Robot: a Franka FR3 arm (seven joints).
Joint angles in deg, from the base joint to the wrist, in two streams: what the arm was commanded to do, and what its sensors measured. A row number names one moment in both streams.
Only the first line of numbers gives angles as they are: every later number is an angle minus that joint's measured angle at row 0.
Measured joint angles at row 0:
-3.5 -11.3 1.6 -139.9 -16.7 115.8 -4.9
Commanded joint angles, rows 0 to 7:
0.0 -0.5 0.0 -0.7 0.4 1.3 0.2
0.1 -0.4 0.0 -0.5 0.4 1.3 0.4
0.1 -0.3 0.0 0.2 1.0 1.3 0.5
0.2 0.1 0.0 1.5 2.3 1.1 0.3
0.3 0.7 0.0 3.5 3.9 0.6 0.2
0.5 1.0 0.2 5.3 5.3 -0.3 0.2
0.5 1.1 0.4 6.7 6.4 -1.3 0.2
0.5 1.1 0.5 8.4 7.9 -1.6 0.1
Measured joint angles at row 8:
0.1 0.0 0.2 3.2 4.0 0.4 0.2
